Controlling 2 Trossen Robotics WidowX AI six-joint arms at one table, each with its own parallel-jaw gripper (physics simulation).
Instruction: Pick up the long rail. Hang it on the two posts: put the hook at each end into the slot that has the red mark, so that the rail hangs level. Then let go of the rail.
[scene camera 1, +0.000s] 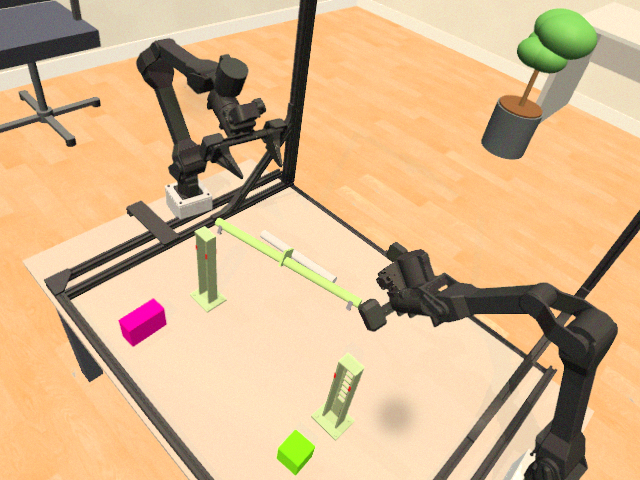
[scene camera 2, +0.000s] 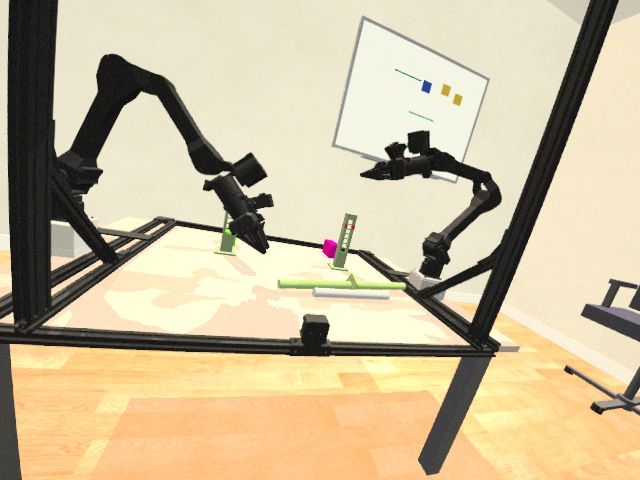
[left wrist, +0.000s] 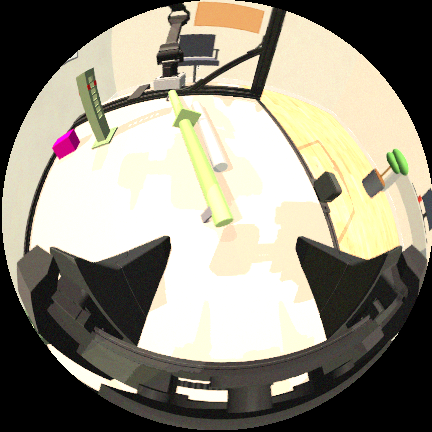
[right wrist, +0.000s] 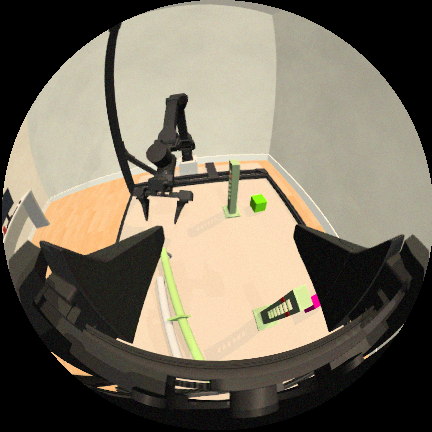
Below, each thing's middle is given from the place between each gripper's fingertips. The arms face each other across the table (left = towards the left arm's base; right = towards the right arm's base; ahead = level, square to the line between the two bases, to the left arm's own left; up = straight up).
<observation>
My left gripper is now 1 cm past the white rod (left wrist: 215, 154), 27 cm to the left of it and 9 cm above it. From my left hand the other things lie so: magenta block (scene camera 1: 138, 325) (42 cm ahead, 33 cm to the right, 7 cm below); then light-green rail (scene camera 1: 284, 259) (3 cm ahead, 27 cm to the right, 7 cm below); then green cube (scene camera 1: 296, 450) (36 cm ahead, 11 cm to the left, 8 cm below).
My right gripper is now 10 cm past the light-green rail and 33 cm above it. From my right hand the other things lie so: magenta block: 28 cm ahead, 6 cm to the right, 33 cm below; then green cube: 23 cm ahead, 38 cm to the left, 33 cm below; then white rod: 15 cm behind, 34 cm below.
</observation>
